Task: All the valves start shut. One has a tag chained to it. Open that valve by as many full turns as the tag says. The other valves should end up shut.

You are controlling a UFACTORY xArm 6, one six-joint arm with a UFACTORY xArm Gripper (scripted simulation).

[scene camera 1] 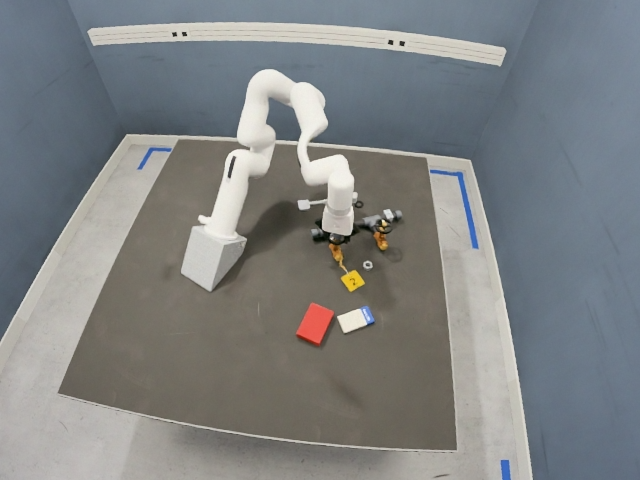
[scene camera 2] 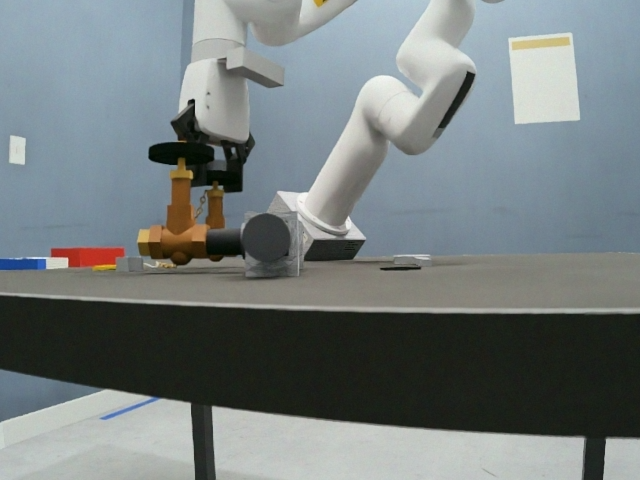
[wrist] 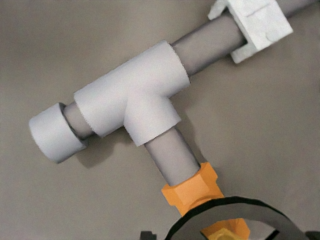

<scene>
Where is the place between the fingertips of my gripper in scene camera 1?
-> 336, 239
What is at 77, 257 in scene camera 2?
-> A red block.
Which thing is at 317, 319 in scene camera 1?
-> A red block.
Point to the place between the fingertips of my gripper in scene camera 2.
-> At 214, 189
</scene>
